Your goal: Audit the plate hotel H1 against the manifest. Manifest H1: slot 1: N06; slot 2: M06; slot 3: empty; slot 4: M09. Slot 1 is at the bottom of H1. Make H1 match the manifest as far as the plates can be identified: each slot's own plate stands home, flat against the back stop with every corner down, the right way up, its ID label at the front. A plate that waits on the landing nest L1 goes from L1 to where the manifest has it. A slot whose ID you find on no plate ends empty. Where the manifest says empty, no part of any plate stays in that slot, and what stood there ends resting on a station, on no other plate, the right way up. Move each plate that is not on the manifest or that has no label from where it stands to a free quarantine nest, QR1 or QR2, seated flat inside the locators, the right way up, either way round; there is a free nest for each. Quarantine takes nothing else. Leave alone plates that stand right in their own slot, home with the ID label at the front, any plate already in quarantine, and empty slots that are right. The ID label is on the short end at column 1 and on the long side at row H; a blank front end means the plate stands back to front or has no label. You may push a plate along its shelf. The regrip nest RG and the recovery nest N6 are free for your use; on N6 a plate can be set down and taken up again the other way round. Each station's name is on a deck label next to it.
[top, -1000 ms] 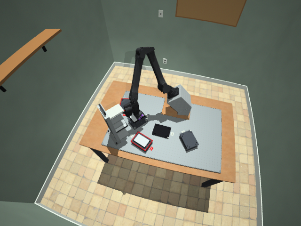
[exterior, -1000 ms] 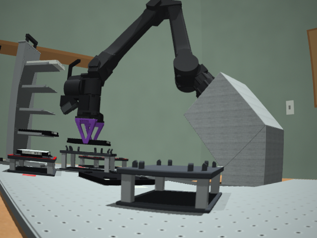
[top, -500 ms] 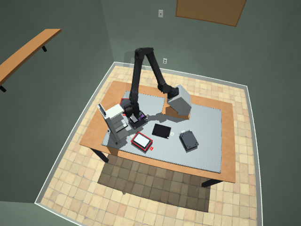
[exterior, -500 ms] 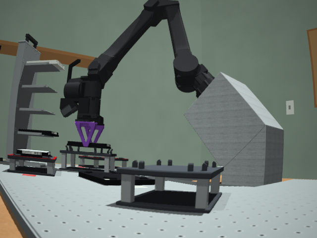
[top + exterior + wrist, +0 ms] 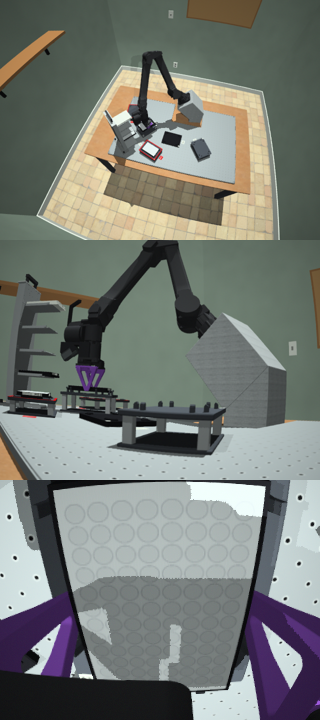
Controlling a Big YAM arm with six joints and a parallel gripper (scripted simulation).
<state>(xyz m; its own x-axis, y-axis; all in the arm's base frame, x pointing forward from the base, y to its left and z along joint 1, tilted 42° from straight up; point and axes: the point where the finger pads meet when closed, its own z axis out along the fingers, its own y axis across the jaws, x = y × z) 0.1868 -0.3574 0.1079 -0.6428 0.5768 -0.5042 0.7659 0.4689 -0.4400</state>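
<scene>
The regrip nest is 2 cm below my hand. Round my hand: H1 deck label: 16 cm ahead, 4 cm to the right, 8 cm below; then RG deck label: 7 cm behind, 8 cm to the left, 8 cm below; then QR2 deck label: 7 cm behind, 15 cm to the right, 8 cm below.
</scene>
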